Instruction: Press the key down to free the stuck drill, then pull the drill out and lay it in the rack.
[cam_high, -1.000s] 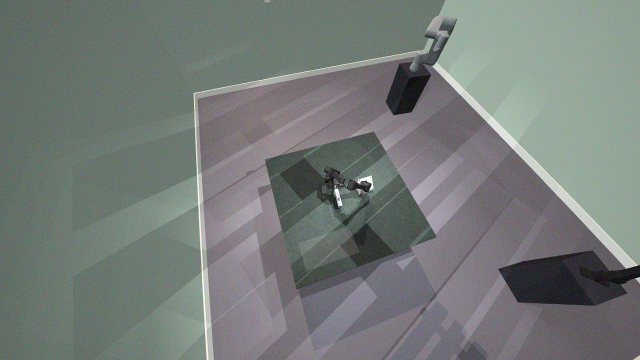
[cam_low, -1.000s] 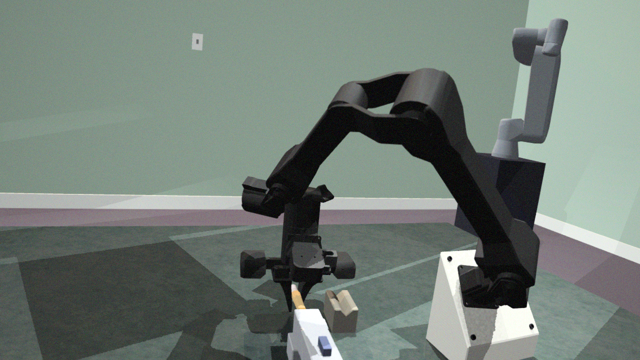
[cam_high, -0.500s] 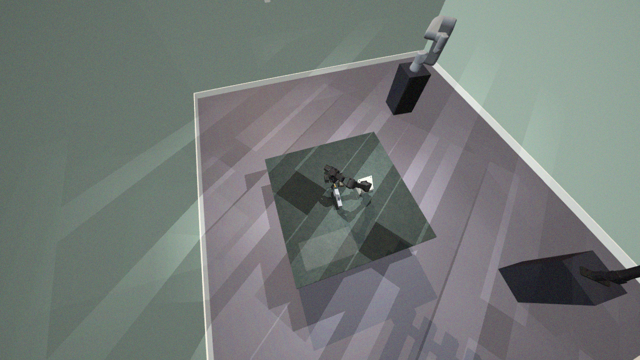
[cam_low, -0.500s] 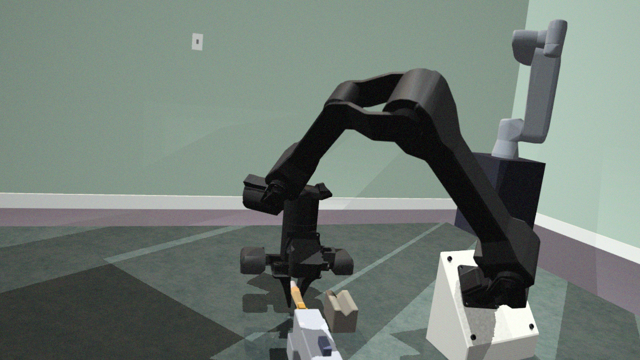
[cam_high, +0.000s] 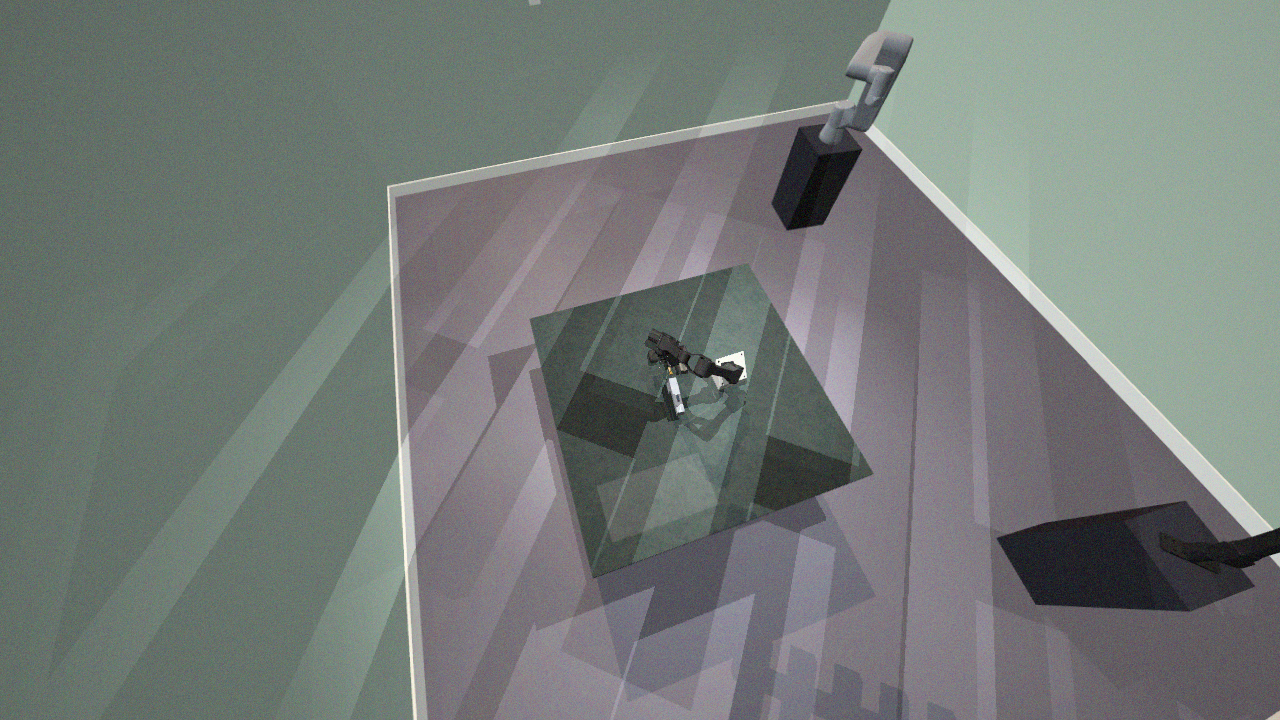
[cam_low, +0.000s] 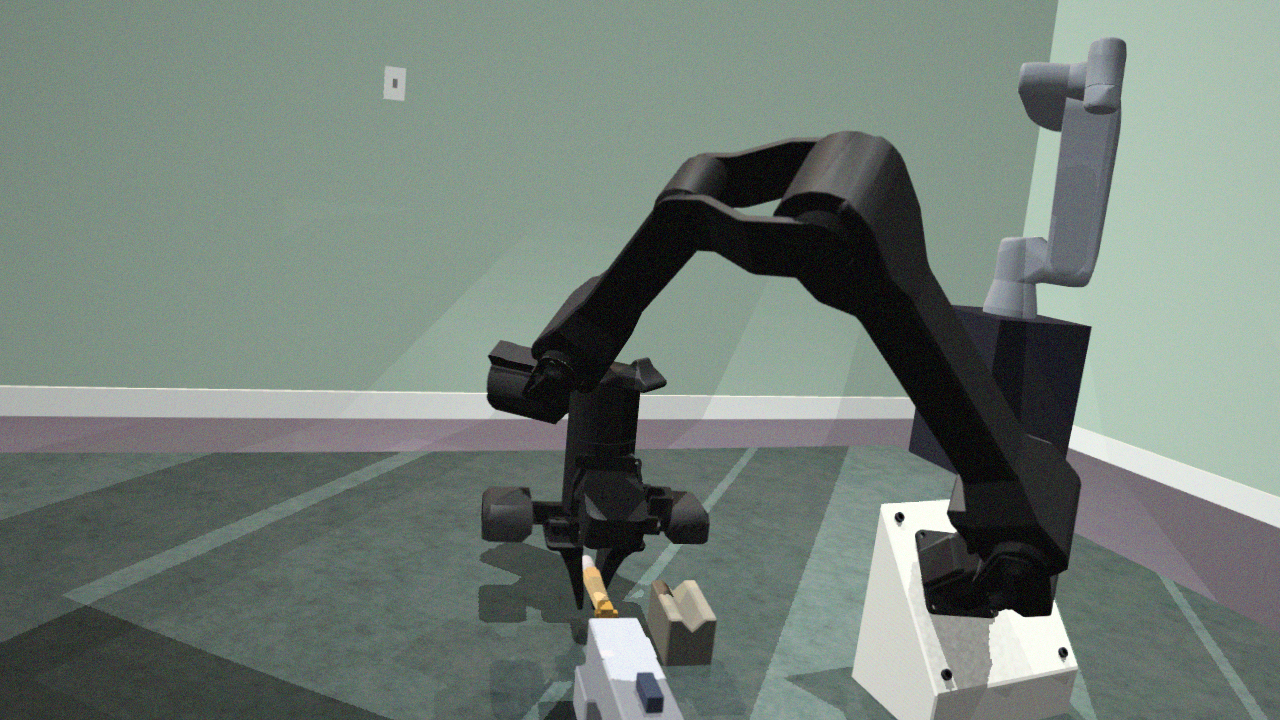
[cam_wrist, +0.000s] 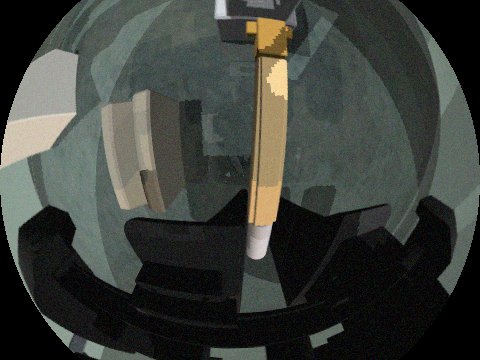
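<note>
The drill lies 4 cm to the left of my gripper tip and 4 cm above it. The rest, counted from my gripper tip: grey housing (20 cm to the left, 3 cm above, 1 cm ahead); blue key (23 cm to the left, 4 cm above, 1 cm ahead).
</note>
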